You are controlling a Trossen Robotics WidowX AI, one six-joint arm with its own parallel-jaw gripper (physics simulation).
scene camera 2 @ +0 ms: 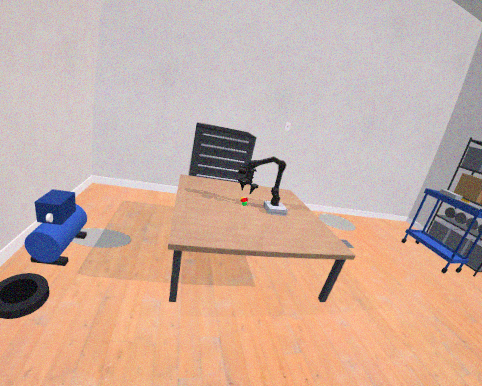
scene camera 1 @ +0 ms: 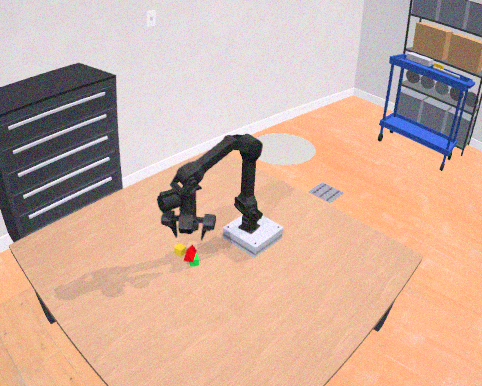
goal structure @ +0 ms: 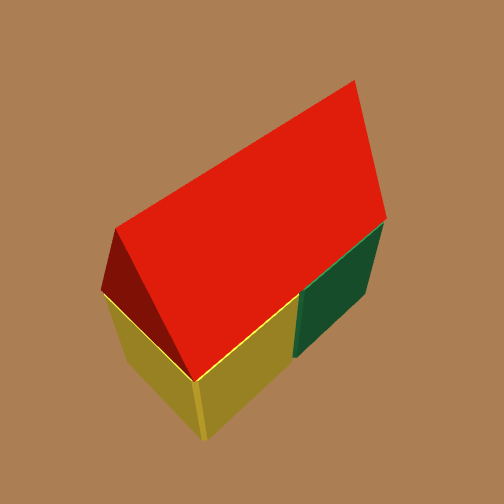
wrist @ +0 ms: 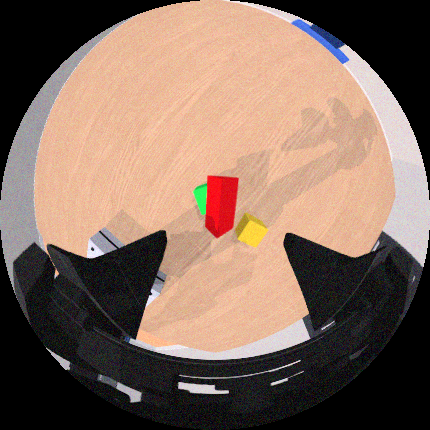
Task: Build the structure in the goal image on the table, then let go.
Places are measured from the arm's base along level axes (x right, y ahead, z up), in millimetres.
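Pixels of known places: gripper, fingertip midpoint: [scene camera 2: 246,192] [scene camera 1: 189,238] [wrist: 227,238]; arm's base, origin of the base link: [scene camera 2: 274,204] [scene camera 1: 249,227].
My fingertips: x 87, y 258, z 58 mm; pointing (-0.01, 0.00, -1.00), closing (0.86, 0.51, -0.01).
Note:
Ahead of a thing's pixels: the offset from my fingertips to its middle. Level surfaces: height alone.
A long red block {dx +1, dy +3, dz -74 mm} [scene camera 1: 190,253] [scene camera 2: 244,199] [wrist: 221,204] with a ridge along its top partly covers a smaller green block {dx -17, dy -2, dz -98 mm} [scene camera 1: 194,261] [scene camera 2: 244,204] [wrist: 201,200]. The red block looks raised against or on the green one; their exact contact is hidden. A small yellow cube {dx +60, dy -13, dz -97 mm} [scene camera 1: 179,249] [wrist: 251,231] sits on the table beside the red block, apart from the green one. It cannot be made out in scene camera 2. My gripper [scene camera 1: 189,237] [scene camera 2: 247,191] [wrist: 227,238] is open and empty, pointing down above the blocks.
The arm's white base plate [scene camera 1: 268,234] [scene camera 2: 275,210] stands on the wooden table {dz -114 mm} [scene camera 1: 280,310] [scene camera 2: 225,232], close to the blocks. The arm's shadow falls across the table around the blocks. A black drawer cabinet [scene camera 1: 60,150] [scene camera 2: 222,150] stands beyond the table edge.

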